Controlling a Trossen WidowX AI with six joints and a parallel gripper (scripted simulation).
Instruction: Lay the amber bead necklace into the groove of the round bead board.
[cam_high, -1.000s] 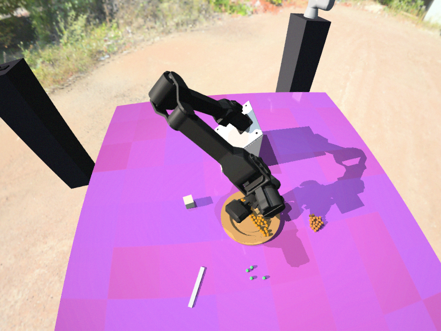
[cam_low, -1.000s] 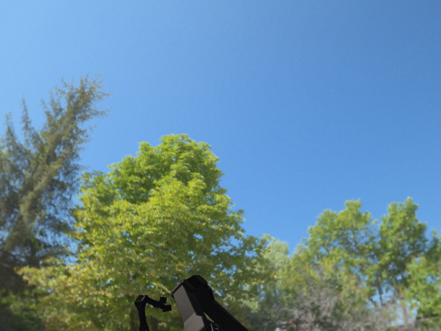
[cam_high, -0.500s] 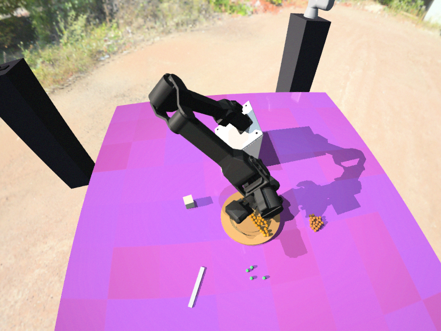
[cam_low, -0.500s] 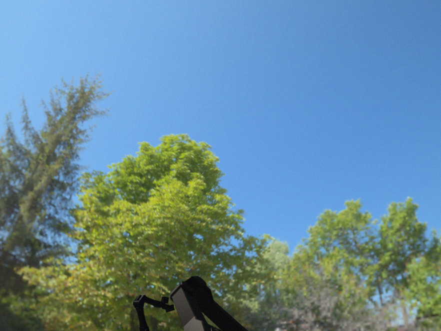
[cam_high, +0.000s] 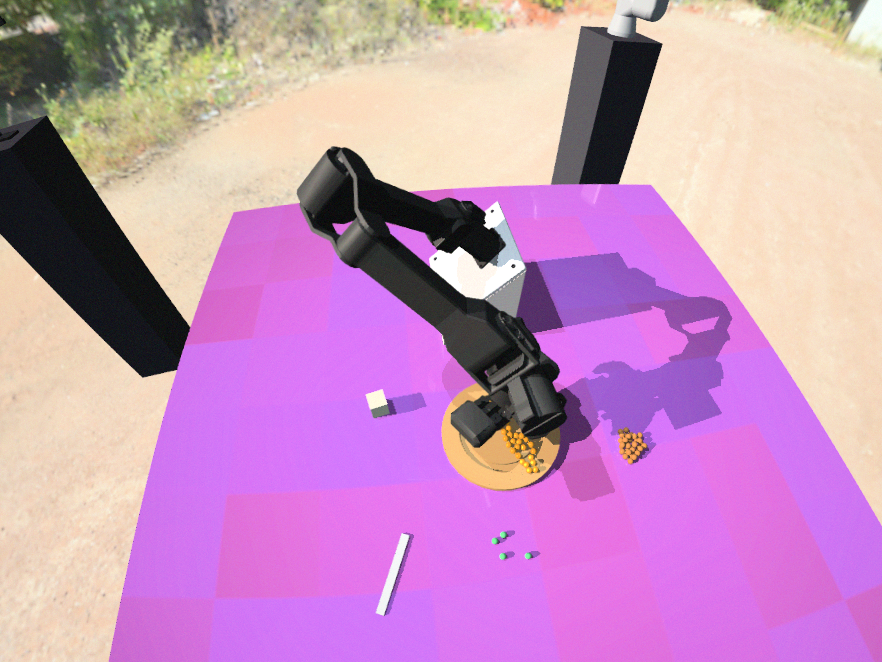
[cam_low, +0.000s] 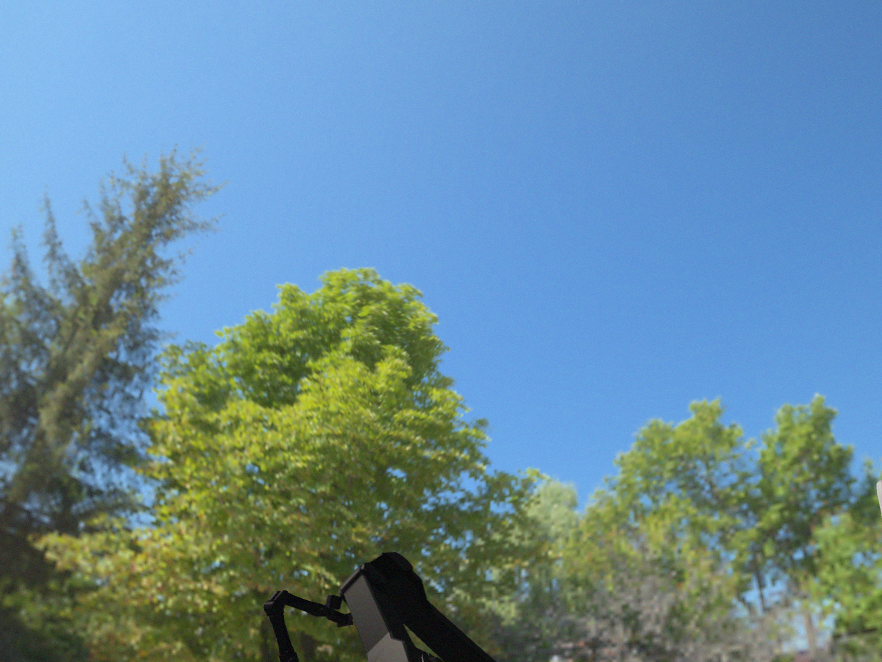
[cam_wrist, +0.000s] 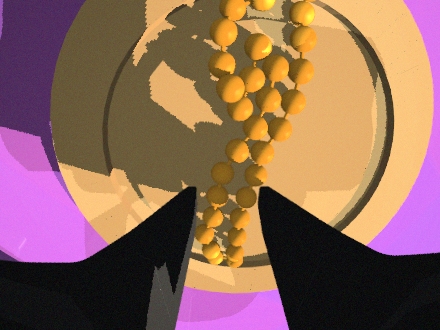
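Now: the round tan bead board 2 cm ahead of my gripper tip, 1 cm to the right of it and 1 cm below it. Round my gripper tip: small cream cube (8 cm behind, 20 cm to the right); then white bar (19 cm ahead, 23 cm to the right, 1 cm below).
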